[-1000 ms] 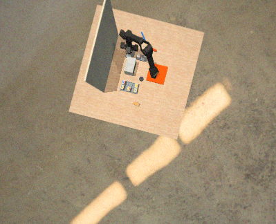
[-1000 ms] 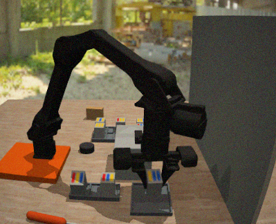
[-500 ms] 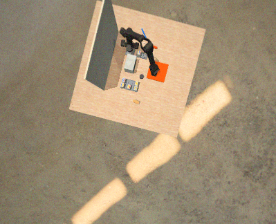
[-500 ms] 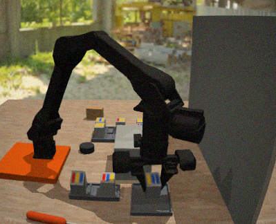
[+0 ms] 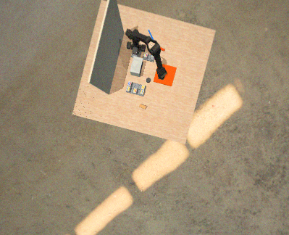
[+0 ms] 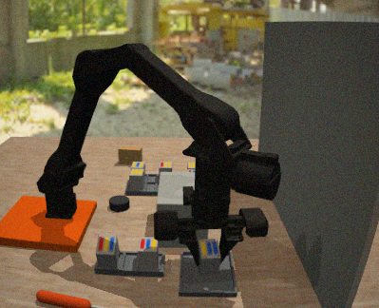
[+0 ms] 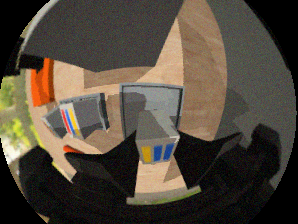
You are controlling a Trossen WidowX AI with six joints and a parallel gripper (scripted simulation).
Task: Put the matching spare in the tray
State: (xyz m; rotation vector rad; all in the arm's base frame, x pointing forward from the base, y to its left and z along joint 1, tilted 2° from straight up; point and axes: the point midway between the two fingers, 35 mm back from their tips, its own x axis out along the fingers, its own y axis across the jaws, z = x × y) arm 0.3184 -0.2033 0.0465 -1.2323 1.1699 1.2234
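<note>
The dark tray is 20 mm below my gripper tip. From my gripper tip the other things lie so: rack: 140 mm behind, 30 mm to the left, 20 mm below; then grey mounted unit: 40 mm behind, 180 mm to the left, 30 mm above; then spare block: 180 mm behind, 20 mm to the left, 20 mm above.
</note>
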